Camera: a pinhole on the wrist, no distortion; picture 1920 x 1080 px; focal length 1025.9 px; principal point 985.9 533.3 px. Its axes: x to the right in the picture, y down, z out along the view. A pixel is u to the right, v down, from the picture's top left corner.
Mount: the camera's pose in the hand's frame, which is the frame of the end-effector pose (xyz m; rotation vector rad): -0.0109 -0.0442 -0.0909 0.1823 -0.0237 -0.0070
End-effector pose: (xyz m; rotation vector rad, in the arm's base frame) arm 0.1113 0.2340 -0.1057 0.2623 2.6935 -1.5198
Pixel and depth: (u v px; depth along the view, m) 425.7 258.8 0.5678
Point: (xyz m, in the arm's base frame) 0.3715 -0.3266 -0.0434
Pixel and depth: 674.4 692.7 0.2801
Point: 0.1943 0.0325 -0.1494
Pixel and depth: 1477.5 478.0 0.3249
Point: -0.0550 -0.0053 -0.1375
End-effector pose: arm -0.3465 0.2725 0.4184 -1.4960 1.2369 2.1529
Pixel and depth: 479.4 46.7 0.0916
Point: -0.2509 0.3432 0.4159
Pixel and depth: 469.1 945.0 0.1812
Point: -0.3605 0.3761 0.5186
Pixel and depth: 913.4 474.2 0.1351
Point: -0.3155 0.3554 0.4053
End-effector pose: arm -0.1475 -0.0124 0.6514 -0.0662 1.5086 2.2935
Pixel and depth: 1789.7 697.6 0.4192
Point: -0.3522 0.4023 0.6672
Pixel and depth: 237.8 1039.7 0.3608
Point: 0.1388 0.1394 0.9027
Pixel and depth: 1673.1 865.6 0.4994
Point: -0.3670 0.4625 0.7748
